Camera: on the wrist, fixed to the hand. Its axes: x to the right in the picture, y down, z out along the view.
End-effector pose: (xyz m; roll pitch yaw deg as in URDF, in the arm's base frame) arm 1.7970 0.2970 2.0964 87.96 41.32 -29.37
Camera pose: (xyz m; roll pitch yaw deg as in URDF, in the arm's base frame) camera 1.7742 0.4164 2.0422 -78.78 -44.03 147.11
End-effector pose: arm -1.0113 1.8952 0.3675 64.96 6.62 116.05
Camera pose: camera -1.0394 1.8403 0.2496 -57.73 -8.16 -67.39
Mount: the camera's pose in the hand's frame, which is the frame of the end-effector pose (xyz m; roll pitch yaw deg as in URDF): -0.0231 -0.0891 -0.0961 6.73 2.43 177.15
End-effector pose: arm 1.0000 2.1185 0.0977 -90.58 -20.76 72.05
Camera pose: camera 1.0741 2.0382 0.1737 98.38 23.56 -105.27
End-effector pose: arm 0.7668 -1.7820 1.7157 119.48 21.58 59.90
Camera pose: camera 0.6401 -1.7463 1.6960 -112.38 -25.25 -120.89
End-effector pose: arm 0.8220 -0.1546 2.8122 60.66 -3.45 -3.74
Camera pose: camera 0.8091 -0.1136 2.6863 -54.04 2.15 172.74
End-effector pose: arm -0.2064 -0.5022 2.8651 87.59 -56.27 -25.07
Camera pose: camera -0.1088 -0.4460 2.7942 -84.30 53.45 150.65
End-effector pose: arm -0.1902 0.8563 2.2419 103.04 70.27 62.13
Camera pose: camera -0.3230 0.8484 2.2417 -90.46 -73.51 -123.96
